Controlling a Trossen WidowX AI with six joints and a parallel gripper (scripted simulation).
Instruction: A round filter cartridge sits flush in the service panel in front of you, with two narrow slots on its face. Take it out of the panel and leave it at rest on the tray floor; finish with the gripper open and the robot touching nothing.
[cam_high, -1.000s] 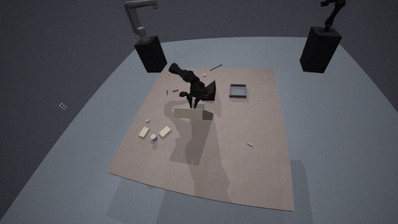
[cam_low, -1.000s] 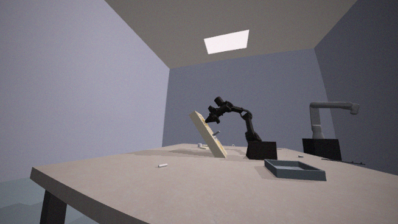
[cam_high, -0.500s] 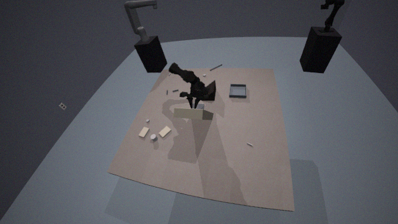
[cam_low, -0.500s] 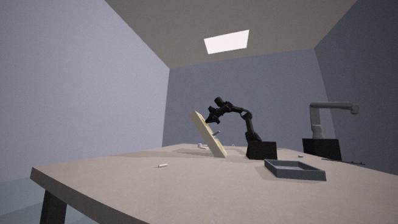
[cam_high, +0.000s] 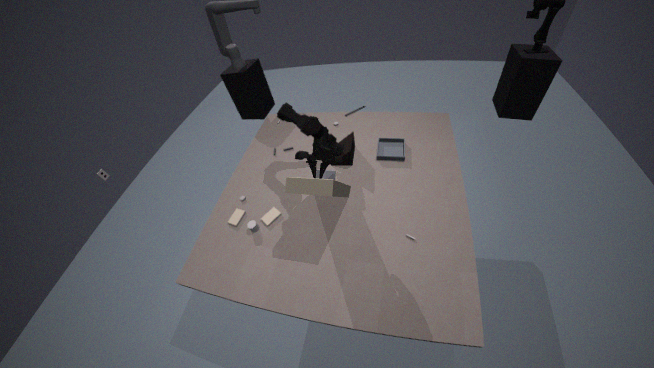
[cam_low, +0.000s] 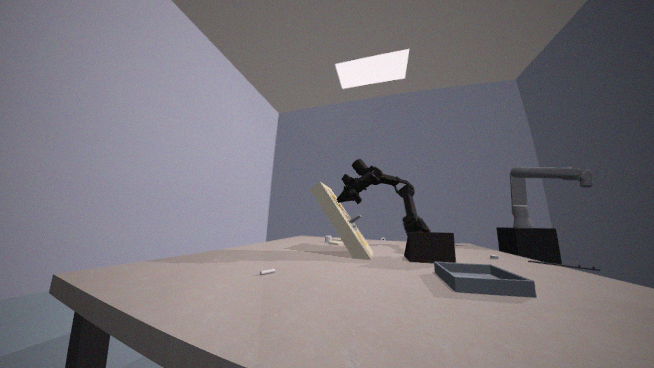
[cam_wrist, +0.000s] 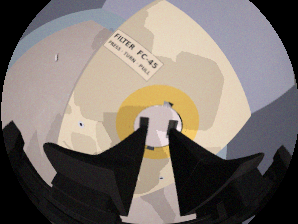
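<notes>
My gripper tip is now 20 mm short of the round white cartridge and 10 mm above it. Round my gripper tip: service panel: 30 mm behind, 90 mm below; then grey tray: 450 mm behind, 250 mm to the left, 230 mm below.
</notes>
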